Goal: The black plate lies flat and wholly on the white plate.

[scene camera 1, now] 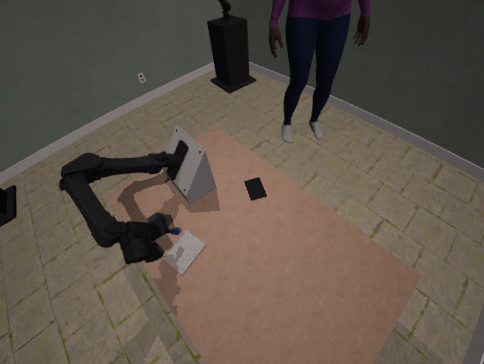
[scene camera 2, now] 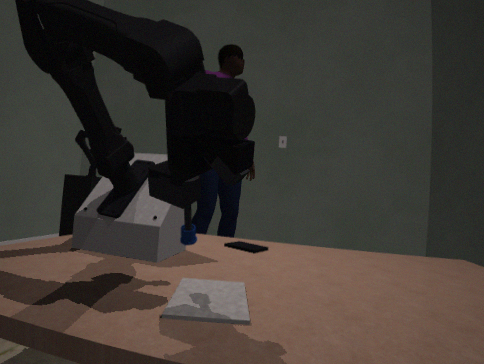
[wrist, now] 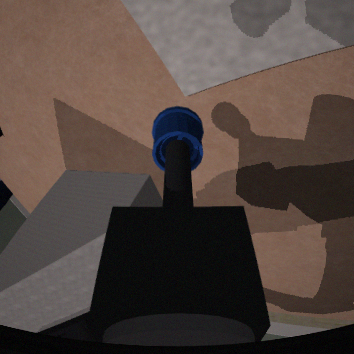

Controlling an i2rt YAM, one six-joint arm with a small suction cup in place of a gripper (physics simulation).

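Seen in the pictures: hand at its tool point: (scene camera 1: 177, 231) (scene camera 2: 188, 240) (wrist: 177, 129); arm's base at its link origin: (scene camera 1: 177, 160) (scene camera 2: 128, 187).
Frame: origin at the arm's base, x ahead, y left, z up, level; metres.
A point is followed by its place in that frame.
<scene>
The black plate (scene camera 1: 255, 188) @[x 0.287, y 0.247, z -0.159 m] (scene camera 2: 246, 247) @[x 0.293, y 0.214, z -0.159 m] lies flat on the table top, apart from the white plate, and does not show in the wrist view. The white plate (scene camera 1: 191, 247) @[x 0.341, y -0.169, z -0.162 m] (scene camera 2: 225, 300) @[x 0.365, y -0.209, z -0.162 m] (wrist: 200, 45) @[x 0.301, y -0.170, z -0.162 m] lies flat nearer the arm, with the arm's shadow across part of it. My gripper, a blue suction cup (scene camera 1: 175, 231) (scene camera 2: 188, 234) (wrist: 178, 135), points down and hangs above the table close to the white plate, on the side toward the arm's base. Nothing hangs from the cup; it is open.
The arm's grey wedge-shaped base block (scene camera 1: 206, 179) @[x 0.141, y 0.062, z -0.065 m] (scene camera 2: 117, 239) @[x 0.035, y -0.069, z -0.128 m] (wrist: 70, 210) @[x 0.143, y 0.021, z -0.094 m] stands on the table top (scene camera 1: 300, 260) @[x 0.680, y 0.161, z -0.168 m] (scene camera 2: 350, 300) @[x 0.567, y -0.100, z -0.168 m], left of the black plate in both scene views. A person (scene camera 1: 316, 55) (scene camera 2: 220, 200) and a dark pedestal (scene camera 1: 229, 52) stand beyond the table.
</scene>
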